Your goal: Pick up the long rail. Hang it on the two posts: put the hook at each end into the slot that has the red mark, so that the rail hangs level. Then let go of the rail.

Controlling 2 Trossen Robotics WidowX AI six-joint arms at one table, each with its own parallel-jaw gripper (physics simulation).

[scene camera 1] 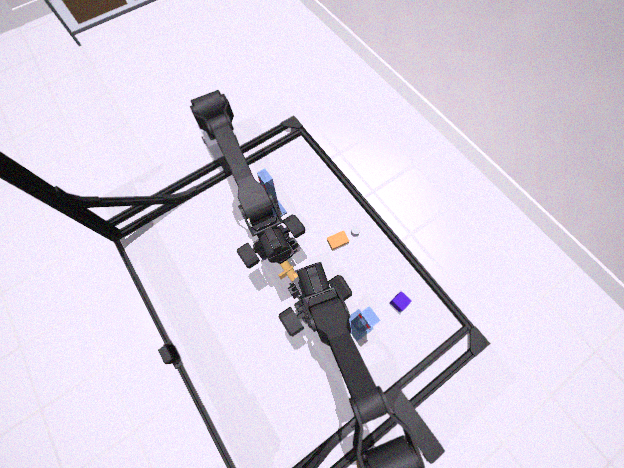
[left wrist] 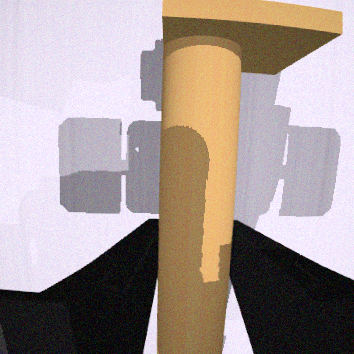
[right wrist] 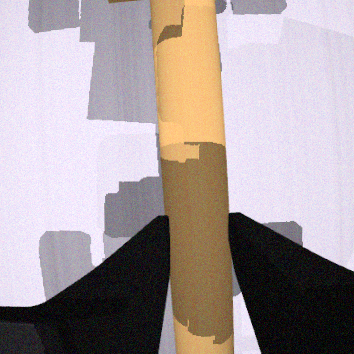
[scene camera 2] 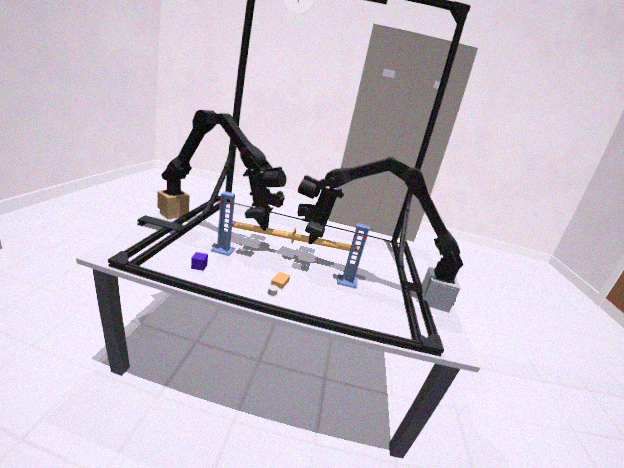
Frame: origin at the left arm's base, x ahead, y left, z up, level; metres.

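Where they show: left gripper, between the fingertips: (left wrist: 191, 230) (scene camera 2: 310, 242); right gripper, between the fingertips: (right wrist: 198, 224) (scene camera 2: 265, 229); left arm's base, origin of its link: (scene camera 2: 444, 277); right arm's base, origin of its link: (scene camera 2: 173, 192).
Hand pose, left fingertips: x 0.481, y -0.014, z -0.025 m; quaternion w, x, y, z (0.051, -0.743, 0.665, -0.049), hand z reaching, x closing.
Things, the pixels of their top centre, and the offset from my left fingertips.
- long yellow-orange rail, centre of its top: (left wrist: 230, 10) (scene camera 1: 287, 269) (scene camera 2: 294, 230) 0.066 m ahead, 0.004 m left, 0.031 m up
- orange block, centre of its top: (scene camera 1: 338, 239) (scene camera 2: 281, 277) 0.033 m ahead, 0.193 m left, 0.056 m down
- small grey cylinder, centre of its top: (scene camera 2: 273, 287) (scene camera 1: 355, 230) 0.034 m ahead, 0.259 m left, 0.056 m down
- purple cube, centre of its top: (scene camera 1: 402, 300) (scene camera 2: 199, 255) 0.292 m ahead, 0.253 m left, 0.036 m down
The long yellow-orange rail (scene camera 1: 287, 270) (scene camera 2: 277, 232) (left wrist: 200, 100) (right wrist: 192, 100) is held above the table, with a small cross plate at its middle. My left gripper (scene camera 2: 313, 240) (left wrist: 191, 230) is shut on the rail on one side of the plate. My right gripper (scene camera 2: 264, 226) (right wrist: 198, 224) is shut on it on the other side. Two blue slotted posts stand upright: one (scene camera 2: 226, 226) (scene camera 1: 360, 324) at the left in scene camera 2, the other (scene camera 2: 355, 254) (scene camera 1: 267, 182) at the right. Both have red marks near the top. In scene camera 2 the rail lies behind the posts, its ends appearing below the marks; hook contact is unclear.
An orange block (scene camera 1: 337, 240) (scene camera 2: 280, 279) and a small grey cylinder (scene camera 1: 354, 232) (scene camera 2: 272, 290) lie between the posts, on the side away from the rail. A purple cube (scene camera 1: 400, 301) (scene camera 2: 199, 260) lies near the left post in scene camera 2. A black frame (scene camera 2: 272, 306) borders the table.
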